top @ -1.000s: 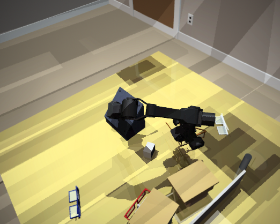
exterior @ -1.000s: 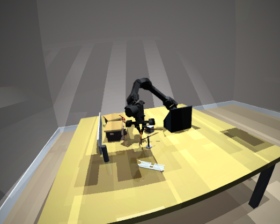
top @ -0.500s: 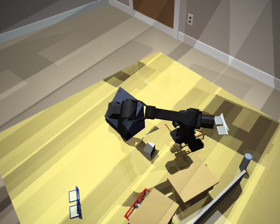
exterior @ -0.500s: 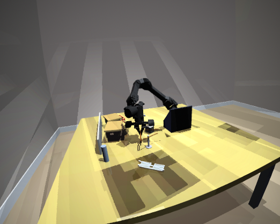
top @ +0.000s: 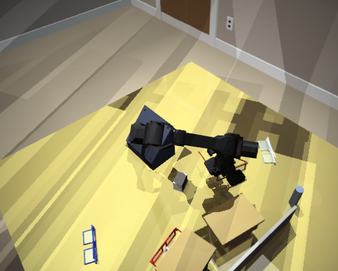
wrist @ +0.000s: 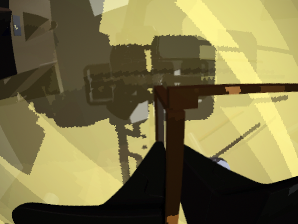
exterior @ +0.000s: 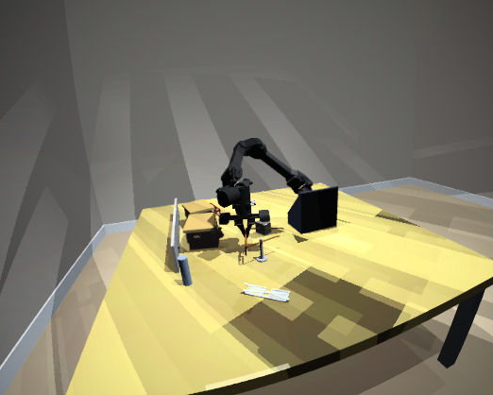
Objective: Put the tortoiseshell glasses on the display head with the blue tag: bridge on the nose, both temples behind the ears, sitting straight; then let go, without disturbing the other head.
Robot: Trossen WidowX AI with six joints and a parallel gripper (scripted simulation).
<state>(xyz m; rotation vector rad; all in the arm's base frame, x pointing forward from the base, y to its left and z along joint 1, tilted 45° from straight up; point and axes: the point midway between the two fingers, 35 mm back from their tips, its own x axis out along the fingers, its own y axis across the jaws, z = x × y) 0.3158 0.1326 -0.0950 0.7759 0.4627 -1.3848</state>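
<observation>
Right now the post is 40 mm behind my gripper tip, 80 mm to the left of it and 30 mm below it. From my gripper tip the other things lie so: display head 150 mm ahead, 110 mm to the right; white cube 90 mm behind, 150 mm to the right, 30 mm below; long panel 300 mm ahead, 200 mm to the right.
</observation>
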